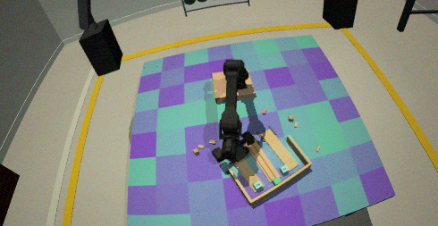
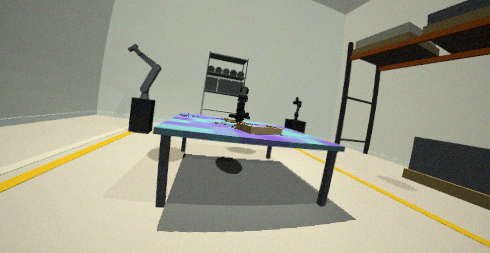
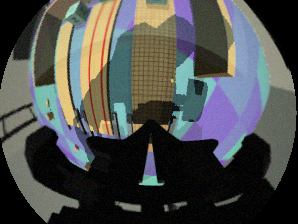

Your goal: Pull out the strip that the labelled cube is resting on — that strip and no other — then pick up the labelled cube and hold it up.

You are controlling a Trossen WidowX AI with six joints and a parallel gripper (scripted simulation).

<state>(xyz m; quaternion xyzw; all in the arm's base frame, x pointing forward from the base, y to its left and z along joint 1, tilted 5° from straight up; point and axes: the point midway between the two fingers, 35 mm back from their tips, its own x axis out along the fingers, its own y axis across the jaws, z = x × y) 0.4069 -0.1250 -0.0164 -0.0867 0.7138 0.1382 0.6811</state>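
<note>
My gripper tip is now 9 cm short of the gridded strip and 3 cm to the right of it.
</note>
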